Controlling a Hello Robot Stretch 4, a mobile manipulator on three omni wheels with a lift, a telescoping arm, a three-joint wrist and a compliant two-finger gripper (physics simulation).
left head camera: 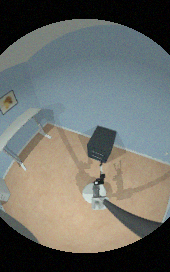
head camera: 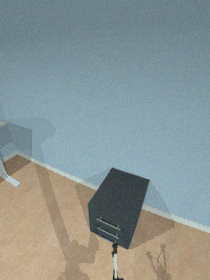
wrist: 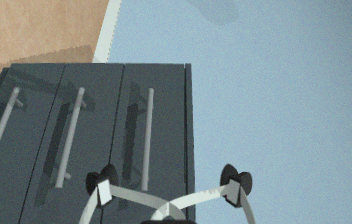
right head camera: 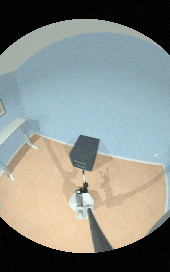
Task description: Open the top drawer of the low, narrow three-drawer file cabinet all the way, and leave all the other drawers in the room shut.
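Frame: origin at the robot's base, x back, y down, z right, level; centimetres.
Where they show: gripper, fingertip midpoint: (left head camera: 100, 162) (head camera: 114, 247) (wrist: 169, 178) (right head camera: 82, 171).
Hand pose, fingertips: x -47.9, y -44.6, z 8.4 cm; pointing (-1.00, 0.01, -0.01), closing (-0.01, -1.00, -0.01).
After its pixels a point has its place.
The dark, low file cabinet (head camera: 122, 197) @(z 16.7, x -86.8, y -49.3 cm) (left head camera: 102, 142) @(z 14.4, x -81.6, y -49.3 cm) (right head camera: 86, 150) @(z 17.9, x -83.0, y -49.3 cm) (wrist: 170, 77) @(z -9.3, x -76.7, y -44.0 cm) stands against the blue wall. In the wrist view, turned on its side, its three drawer fronts look shut, with the top drawer (wrist: 170, 115) @(z 0.2, x -72.3, y -44.3 cm) at the right. That drawer's grey bar handle (wrist: 148, 135) @(z 4.5, x -66.3, y -40.1 cm) (head camera: 108, 223) @(z 4.5, x -67.3, y -40.5 cm) is upright in the wrist view. My gripper (wrist: 169, 178) @(z 8.4, x -47.9, y -44.6 cm) (head camera: 115, 246) @(z 8.4, x -47.9, y -44.6 cm) is open, its fingers wide apart and turned to span across the handle. One fingertip shows over the seam below the top drawer, the other past the cabinet's top edge. The handle's near end shows between them; the depth gap is unclear.
A white desk (left head camera: 19, 125) @(z -149.2, x -91.5, y -92.3 cm) (right head camera: 12, 129) @(z -140.9, x -110.7, y -92.3 cm) stands to the left, with a foot (head camera: 13, 181) on the floor. A framed picture (left head camera: 8, 102) @(z -207.5, x -132.4, y -144.4 cm) hangs on the left wall. The back wall (head camera: 115, 100) @(z 7.6, x -129.2, y -123.5 cm) is right behind the cabinet.
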